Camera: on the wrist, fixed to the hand. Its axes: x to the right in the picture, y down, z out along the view.
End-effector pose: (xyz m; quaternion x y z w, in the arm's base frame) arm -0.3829 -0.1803 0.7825 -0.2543 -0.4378 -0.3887 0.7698
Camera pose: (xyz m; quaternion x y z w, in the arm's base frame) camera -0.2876 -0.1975 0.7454 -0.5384 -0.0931 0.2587 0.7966
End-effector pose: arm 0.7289 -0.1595 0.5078 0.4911 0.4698 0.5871 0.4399
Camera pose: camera 0.6492 -0.1767 0.5719 -0.6490 0.0654 -0.7526 0.0898
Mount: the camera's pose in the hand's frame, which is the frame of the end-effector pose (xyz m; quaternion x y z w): 0.0041 0.0704 -0.0761 -0.0624 0.0020 0.7208 0.6903
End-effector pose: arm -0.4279 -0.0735 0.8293 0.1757 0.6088 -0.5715 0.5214
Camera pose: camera -0.4055 0.0119 0.7748 0.5287 0.3303 0.0197 0.7816
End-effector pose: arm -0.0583 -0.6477 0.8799 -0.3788 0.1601 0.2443 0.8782
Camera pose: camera -0.1010 -0.6612 0.7863 -0.2014 0.3701 0.8109 0.4062
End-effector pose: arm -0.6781 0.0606 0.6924 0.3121 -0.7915 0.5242 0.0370
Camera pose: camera -0.7393 0.1416 0.6713 0.3584 0.8040 -0.3398 0.3312
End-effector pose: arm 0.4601 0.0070 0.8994 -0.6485 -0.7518 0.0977 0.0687
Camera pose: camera 0.5447 0.0253 0.9566 0.9940 0.0575 -0.0688 0.0620
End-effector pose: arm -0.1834 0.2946 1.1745 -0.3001 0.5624 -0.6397 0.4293
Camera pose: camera -0.2363 0.3262 1.0910 0.1727 0.6454 -0.0977 0.7377
